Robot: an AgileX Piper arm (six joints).
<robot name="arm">
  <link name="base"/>
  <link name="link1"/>
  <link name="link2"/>
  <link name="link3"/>
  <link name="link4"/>
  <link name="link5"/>
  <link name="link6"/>
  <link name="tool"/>
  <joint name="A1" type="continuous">
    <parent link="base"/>
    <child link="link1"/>
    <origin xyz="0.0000 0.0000 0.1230"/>
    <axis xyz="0 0 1"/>
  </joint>
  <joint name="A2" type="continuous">
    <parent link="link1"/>
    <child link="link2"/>
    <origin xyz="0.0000 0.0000 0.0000" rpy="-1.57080 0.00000 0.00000"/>
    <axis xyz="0 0 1"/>
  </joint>
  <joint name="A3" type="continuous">
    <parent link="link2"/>
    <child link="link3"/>
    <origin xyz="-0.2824 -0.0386 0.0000"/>
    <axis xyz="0 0 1"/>
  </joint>
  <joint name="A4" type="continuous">
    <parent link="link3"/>
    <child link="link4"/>
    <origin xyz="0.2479 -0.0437 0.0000" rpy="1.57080 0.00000 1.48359"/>
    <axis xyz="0 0 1"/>
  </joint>
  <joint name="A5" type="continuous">
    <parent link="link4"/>
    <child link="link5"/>
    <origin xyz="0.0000 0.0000 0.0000" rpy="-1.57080 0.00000 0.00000"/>
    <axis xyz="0 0 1"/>
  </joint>
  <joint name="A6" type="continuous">
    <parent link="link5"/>
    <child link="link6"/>
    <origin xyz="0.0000 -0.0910 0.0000" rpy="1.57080 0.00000 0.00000"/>
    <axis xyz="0 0 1"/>
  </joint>
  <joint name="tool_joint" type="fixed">
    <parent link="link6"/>
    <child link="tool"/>
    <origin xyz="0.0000 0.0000 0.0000"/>
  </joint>
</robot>
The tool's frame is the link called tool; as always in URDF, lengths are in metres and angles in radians. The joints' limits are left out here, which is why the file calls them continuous.
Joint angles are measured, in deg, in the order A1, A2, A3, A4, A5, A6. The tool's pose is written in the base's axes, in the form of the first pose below.
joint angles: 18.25 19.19 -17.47 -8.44 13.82 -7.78
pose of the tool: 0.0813 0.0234 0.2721 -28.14 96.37 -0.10
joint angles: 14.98 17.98 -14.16 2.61 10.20 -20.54
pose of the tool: 0.0804 0.0223 0.2597 -28.41 94.86 -1.81
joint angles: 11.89 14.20 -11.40 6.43 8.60 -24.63
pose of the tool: 0.0739 0.0171 0.2512 -25.77 92.87 -4.00
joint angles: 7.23 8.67 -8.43 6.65 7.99 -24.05
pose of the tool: 0.0649 0.0097 0.2413 -20.64 90.95 -7.12
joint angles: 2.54 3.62 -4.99 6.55 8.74 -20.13
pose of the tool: 0.0582 0.0042 0.2253 -13.78 91.38 -7.80
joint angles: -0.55 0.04 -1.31 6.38 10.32 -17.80
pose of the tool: 0.0553 0.0013 0.2046 -9.87 93.58 -8.30
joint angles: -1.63 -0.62 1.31 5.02 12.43 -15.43
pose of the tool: 0.0557 0.0001 0.1865 -8.42 97.83 -8.11
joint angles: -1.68 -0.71 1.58 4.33 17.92 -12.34
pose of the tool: 0.0541 0.0005 0.1764 -6.87 103.58 -5.83
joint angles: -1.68 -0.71 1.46 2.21 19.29 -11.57
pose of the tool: 0.0535 -0.0004 0.1750 -7.67 104.85 -7.18
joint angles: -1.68 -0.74 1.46 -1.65 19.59 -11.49
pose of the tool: 0.0533 -0.0024 0.1745 -10.06 105.06 -10.83
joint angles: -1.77 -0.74 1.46 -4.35 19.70 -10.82
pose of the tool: 0.0532 -0.0040 0.1744 -11.08 105.13 -13.03
